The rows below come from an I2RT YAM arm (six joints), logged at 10 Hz.
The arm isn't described. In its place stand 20 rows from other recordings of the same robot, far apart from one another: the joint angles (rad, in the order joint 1, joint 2, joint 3, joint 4, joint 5, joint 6), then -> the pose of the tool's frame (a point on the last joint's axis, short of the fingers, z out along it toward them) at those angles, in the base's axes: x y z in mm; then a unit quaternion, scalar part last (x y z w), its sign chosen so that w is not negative.
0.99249 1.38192 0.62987 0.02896 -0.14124 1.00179 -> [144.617, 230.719, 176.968, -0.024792, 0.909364, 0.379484, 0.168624]
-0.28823 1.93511 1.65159 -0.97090 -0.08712 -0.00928 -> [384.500, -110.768, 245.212, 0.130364, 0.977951, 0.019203, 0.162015]
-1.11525 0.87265 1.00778 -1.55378 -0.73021 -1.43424 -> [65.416, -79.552, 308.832, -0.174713, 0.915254, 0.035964, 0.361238]
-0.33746 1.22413 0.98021 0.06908 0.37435 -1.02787 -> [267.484, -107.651, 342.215, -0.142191, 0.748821, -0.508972, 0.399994]
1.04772 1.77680 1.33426 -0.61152 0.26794 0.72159 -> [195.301, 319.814, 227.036, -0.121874, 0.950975, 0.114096, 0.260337]
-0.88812 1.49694 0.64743 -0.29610 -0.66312 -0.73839 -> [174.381, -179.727, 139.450, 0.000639, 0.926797, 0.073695, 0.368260]
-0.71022 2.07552 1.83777 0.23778 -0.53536 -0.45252 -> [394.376, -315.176, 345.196, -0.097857, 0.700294, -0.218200, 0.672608]
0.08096 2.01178 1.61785 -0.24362 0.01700 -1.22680 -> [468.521, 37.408, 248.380, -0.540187, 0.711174, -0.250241, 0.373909]
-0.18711 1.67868 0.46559 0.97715 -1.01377 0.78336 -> [281.380, -22.517, 145.785, 0.054473, 0.747544, 0.523414, 0.405275]
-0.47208 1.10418 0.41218 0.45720 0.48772 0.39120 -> [197.896, -119.774, 214.616, 0.454563, 0.629392, -0.213700, 0.592934]
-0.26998 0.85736 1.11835 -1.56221 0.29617 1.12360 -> [90.932, -35.945, 330.156, 0.644184, 0.738909, -0.078070, 0.181511]
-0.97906 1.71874 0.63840 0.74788 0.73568 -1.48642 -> [159.861, -280.693, 153.996, -0.011311, -0.787942, 0.608009, 0.096668]
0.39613 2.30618 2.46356 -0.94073 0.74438 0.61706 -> [471.198, 170.930, 336.239, 0.233494, 0.839636, -0.120258, 0.475426]
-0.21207 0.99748 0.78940 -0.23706 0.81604 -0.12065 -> [207.376, -71.176, 301.018, 0.246973, 0.765835, -0.412058, 0.427445]
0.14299 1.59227 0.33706 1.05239 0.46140 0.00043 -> [262.033, 21.713, 141.836, 0.090383, 0.762899, -0.132694, 0.626265]
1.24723 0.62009 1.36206 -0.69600 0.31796 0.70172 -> [27.372, 46.620, 481.653, -0.073456, 0.687589, 0.529406, 0.491482]
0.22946 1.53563 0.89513 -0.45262 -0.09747 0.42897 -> [284.845, 70.090, 181.854, 0.085180, 0.966783, 0.121185, 0.208301]
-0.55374 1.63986 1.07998 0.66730 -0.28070 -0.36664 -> [332.873, -194.208, 309.197, -0.041831, 0.668387, -0.243455, 0.701597]
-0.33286 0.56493 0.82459 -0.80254 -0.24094 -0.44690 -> [108.024, -28.358, 319.640, -0.108254, 0.859722, -0.088704, 0.491214]
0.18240 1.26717 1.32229 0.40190 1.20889 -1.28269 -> [261.829, 14.439, 477.048, 0.067836, 0.645972, -0.621235, 0.438390]
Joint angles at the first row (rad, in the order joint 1, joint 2, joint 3, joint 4, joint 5, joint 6):
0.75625, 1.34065, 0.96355, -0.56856, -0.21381, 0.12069
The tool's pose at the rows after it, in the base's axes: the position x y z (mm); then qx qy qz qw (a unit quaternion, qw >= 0):
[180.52, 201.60, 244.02, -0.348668, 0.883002, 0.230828, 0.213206]
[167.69, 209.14, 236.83, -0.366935, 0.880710, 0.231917, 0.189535]
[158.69, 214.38, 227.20, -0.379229, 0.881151, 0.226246, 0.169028]
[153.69, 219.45, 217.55, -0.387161, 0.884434, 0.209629, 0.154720]
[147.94, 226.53, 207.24, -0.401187, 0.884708, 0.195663, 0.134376]
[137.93, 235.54, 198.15, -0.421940, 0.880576, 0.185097, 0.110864]
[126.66, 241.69, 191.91, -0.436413, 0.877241, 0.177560, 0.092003]
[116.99, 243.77, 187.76, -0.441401, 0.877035, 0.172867, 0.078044]
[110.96, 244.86, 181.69, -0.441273, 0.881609, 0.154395, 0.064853]
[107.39, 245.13, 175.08, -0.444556, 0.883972, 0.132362, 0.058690]
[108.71, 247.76, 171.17, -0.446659, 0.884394, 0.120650, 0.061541]
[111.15, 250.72, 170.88, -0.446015, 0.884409, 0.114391, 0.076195]
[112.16, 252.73, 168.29, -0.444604, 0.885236, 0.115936, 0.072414]
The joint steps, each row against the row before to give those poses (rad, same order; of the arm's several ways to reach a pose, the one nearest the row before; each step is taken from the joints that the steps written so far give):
0.05437, -0.00147, -0.01128, -0.01306, -0.01530, 0.00923
0.05365, 0.00588, -0.01607, -0.01309, -0.00402, 0.01305
0.03900, 0.01431, -0.01913, -0.00420, 0.00413, 0.00982
0.02963, 0.02659, -0.00892, -0.00455, 0.02489, 0.00602
0.03420, 0.03755, -0.00156, -0.00867, 0.01167, 0.00015
0.04947, 0.03668, 0.00267, -0.01350, 0.00373, 0.00172
0.04743, 0.01987, -0.00249, -0.01243, 0.00309, 0.01388
0.03524, 0.00415, -0.01006, -0.00900, 0.00154, 0.02346
0.02460, 0.01690, -0.00393, -0.01962, 0.02120, 0.02200
0.01647, 0.01842, -0.00576, -0.01219, 0.03041, 0.00566
0.00248, 0.02143, 0.00528, 0.00542, 0.02183, -0.00440
0.00002, 0.00913, 0.00624, 0.01763, 0.02814, -0.00171
-0.00120, 0.01435, 0.00328, 0.00722, -0.00699, 0.00284

